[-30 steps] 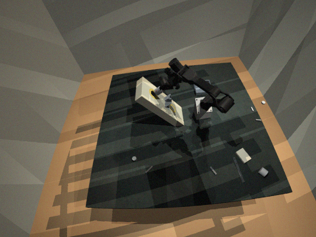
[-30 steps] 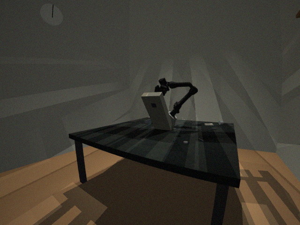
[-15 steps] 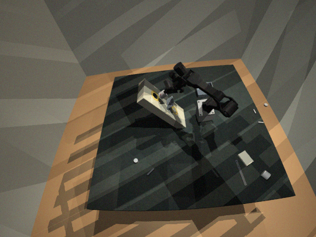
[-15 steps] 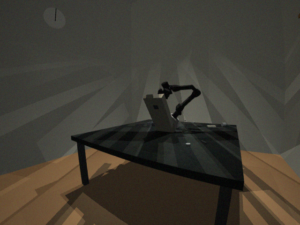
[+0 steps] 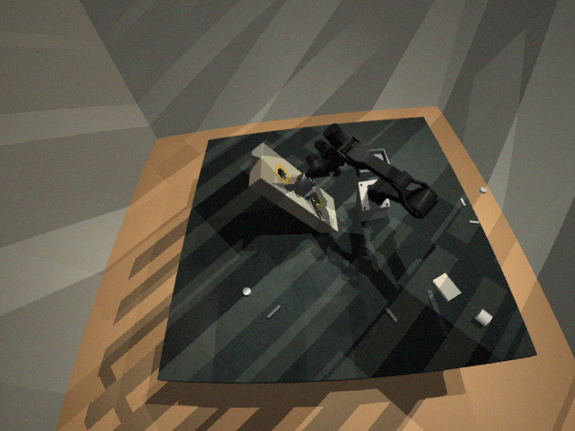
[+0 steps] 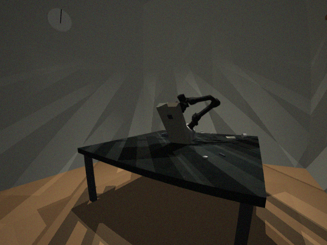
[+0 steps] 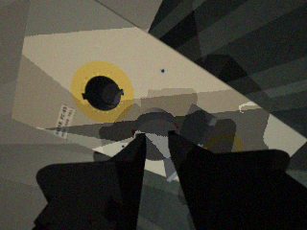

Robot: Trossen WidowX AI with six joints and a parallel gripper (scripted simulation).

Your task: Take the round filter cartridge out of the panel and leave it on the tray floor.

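Right now my gripper tip is 1 cm short of the round filter cartridge and 1 cm above it. Round my gripper tip: cream block (45 cm behind, 41 cm to the left, 24 cm below); grey tray (34 cm behind, 26 cm to the right, 24 cm below).
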